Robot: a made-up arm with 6 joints. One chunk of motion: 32 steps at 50 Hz.
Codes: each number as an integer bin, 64 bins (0 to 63) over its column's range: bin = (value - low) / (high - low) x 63, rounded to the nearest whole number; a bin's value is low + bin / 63 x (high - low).
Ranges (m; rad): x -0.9..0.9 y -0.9..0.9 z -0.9..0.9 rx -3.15..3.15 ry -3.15..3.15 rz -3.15..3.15
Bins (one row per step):
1: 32 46 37 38 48 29
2: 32 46 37 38 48 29
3: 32 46 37 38 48 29
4: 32 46 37 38 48 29
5: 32 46 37 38 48 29
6: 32 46 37 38 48 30
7: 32 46 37 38 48 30
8: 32 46 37 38 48 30
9: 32 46 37 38 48 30
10: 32 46 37 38 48 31
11: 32 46 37 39 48 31
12: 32 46 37 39 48 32
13: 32 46 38 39 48 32
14: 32 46 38 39 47 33
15: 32 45 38 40 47 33
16: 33 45 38 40 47 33
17: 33 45 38 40 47 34
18: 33 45 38 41 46 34
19: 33 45 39 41 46 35
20: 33 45 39 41 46 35
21: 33 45 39 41 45 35
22: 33 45 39 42 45 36
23: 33 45 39 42 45 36
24: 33 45 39 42 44 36
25: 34 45 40 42 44 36
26: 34 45 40 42 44 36
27: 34 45 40 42 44 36
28: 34 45 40 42 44 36
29: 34 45 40 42 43 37
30: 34 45 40 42 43 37
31: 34 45 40 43 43 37
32: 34 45 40 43 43 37
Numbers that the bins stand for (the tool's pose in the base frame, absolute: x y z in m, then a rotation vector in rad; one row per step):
1: 0.0143 0.4143 0.1571 0.6500 1.6500 -0.2500
2: 0.0143 0.4143 0.1571 0.6500 1.6500 -0.2500
3: 0.0143 0.4143 0.1571 0.6500 1.6500 -0.2500
4: 0.0143 0.4143 0.1571 0.6500 1.6500 -0.2500
5: 0.0143 0.4143 0.1571 0.6500 1.6500 -0.2500
6: 0.0143 0.4143 0.1571 0.6500 1.6500 -0.1500
7: 0.0143 0.4143 0.1571 0.6500 1.6500 -0.1500
8: 0.0143 0.4143 0.1571 0.6500 1.6500 -0.1500
9: 0.0143 0.4143 0.1571 0.6500 1.6500 -0.1500
10: 0.0143 0.4143 0.1571 0.6500 1.6500 -0.0500
11: 0.0143 0.4143 0.1571 0.7500 1.6500 -0.0500
12: 0.0143 0.4143 0.1571 0.7500 1.6500 0.0500
13: 0.0143 0.4143 0.1857 0.7500 1.6500 0.0500
14: 0.0143 0.4143 0.1857 0.7500 1.5500 0.1500
15: 0.0143 0.3857 0.1857 0.8500 1.5500 0.1500
16: 0.0429 0.3857 0.1857 0.8500 1.5500 0.1500
17: 0.0429 0.3857 0.1857 0.8500 1.5500 0.2500
18: 0.0429 0.3857 0.1857 0.9500 1.4500 0.2500
19: 0.0429 0.3857 0.2143 0.9500 1.4500 0.3500
20: 0.0429 0.3857 0.2143 0.9500 1.4500 0.3500
21: 0.0429 0.3857 0.2143 0.9500 1.3500 0.3500
22: 0.0429 0.3857 0.2143 1.0500 1.3500 0.4500
23: 0.0429 0.3857 0.2143 1.0500 1.3500 0.4500
24: 0.0429 0.3857 0.2143 1.0500 1.2500 0.4500
25: 0.0714 0.3857 0.2429 1.0500 1.2500 0.4500
26: 0.0714 0.3857 0.2429 1.0500 1.2500 0.4500
27: 0.0714 0.3857 0.2429 1.0500 1.2500 0.4500
28: 0.0714 0.3857 0.2429 1.0500 1.2500 0.4500
29: 0.0714 0.3857 0.2429 1.0500 1.1500 0.5500
30: 0.0714 0.3857 0.2429 1.0500 1.1500 0.5500
31: 0.0714 0.3857 0.2429 1.1500 1.1500 0.5500
32: 0.0714 0.3857 0.2429 1.1500 1.1500 0.5500

